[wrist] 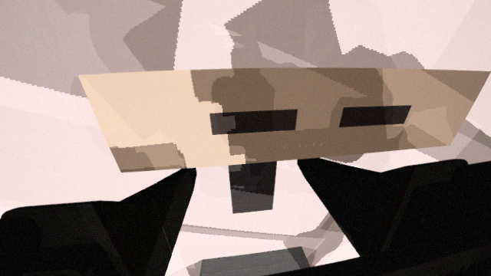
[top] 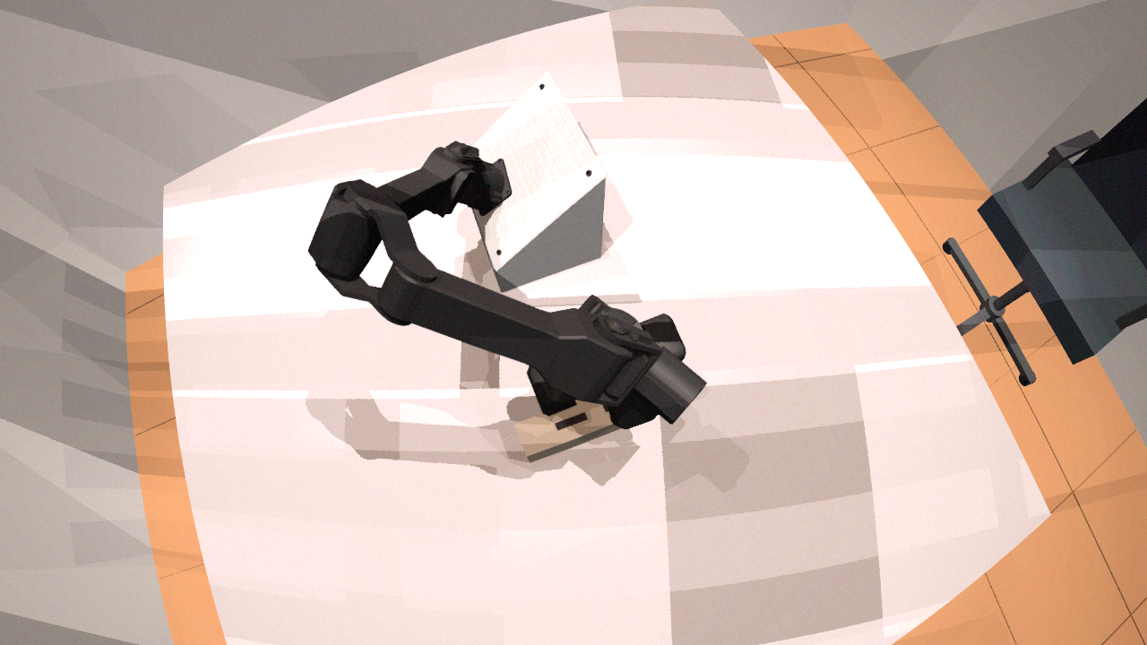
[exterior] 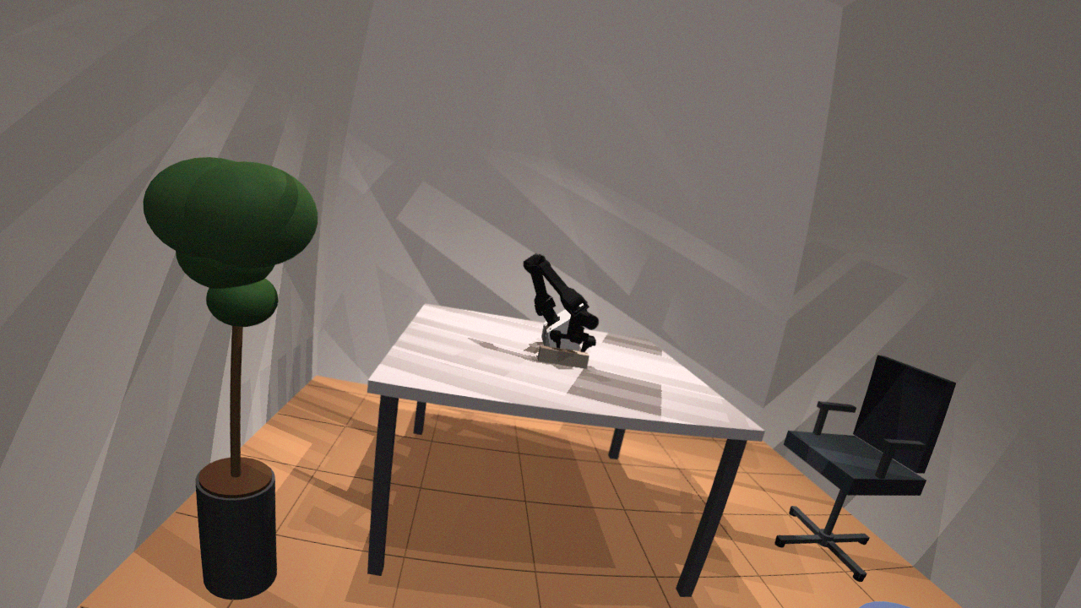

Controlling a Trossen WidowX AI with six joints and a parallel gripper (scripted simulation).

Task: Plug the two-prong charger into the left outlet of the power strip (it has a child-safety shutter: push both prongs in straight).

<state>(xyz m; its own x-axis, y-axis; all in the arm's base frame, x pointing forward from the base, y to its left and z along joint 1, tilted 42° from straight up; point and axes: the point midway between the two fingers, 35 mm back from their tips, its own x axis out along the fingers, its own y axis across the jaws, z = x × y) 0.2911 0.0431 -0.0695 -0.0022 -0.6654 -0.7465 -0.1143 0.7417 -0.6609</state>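
The black two-prong charger is 20 mm ahead of my gripper tip and 10 mm above it.
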